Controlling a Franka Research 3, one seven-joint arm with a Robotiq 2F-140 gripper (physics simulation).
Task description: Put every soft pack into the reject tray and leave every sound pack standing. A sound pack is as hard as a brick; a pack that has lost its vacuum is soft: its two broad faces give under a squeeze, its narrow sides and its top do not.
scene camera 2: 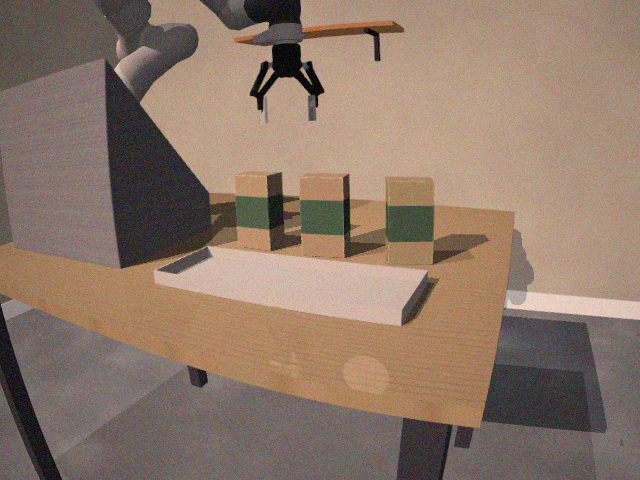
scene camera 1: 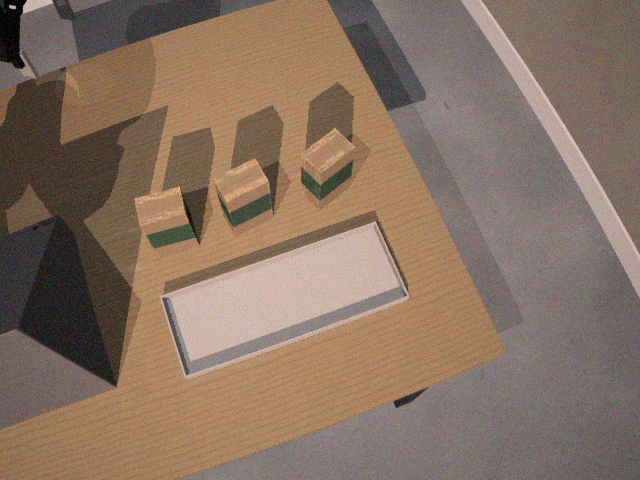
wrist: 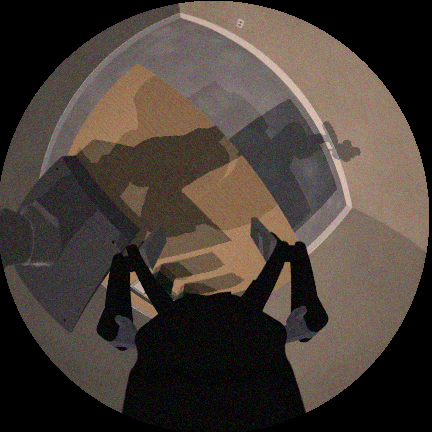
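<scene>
Three tan packs with green bands stand upright in a row behind the tray: a left pack (scene camera 1: 164, 217) (scene camera 2: 258, 211), a middle pack (scene camera 1: 244, 191) (scene camera 2: 324, 215) and a right pack (scene camera 1: 327, 162) (scene camera 2: 409, 222). Which are soft cannot be told by look. The white reject tray (scene camera 1: 181, 338) (scene camera 2: 279, 299) lies in front of them, with no pack in it. My gripper (scene camera 2: 288, 109) (wrist: 207, 229) is open and empty, pointing down, high above and behind the left and middle packs. In the wrist view the packs are mostly hidden behind the gripper's body.
A large grey wedge-shaped block (scene camera 1: 54, 289) (scene camera 2: 62, 170) (wrist: 65, 240) stands on the table (scene camera 1: 289, 413) (scene camera 2: 248, 351) (wrist: 125, 105), left of the packs and tray. An orange wall shelf (scene camera 2: 346, 31) is on the wall behind the gripper. The table's right edge runs beyond the right pack.
</scene>
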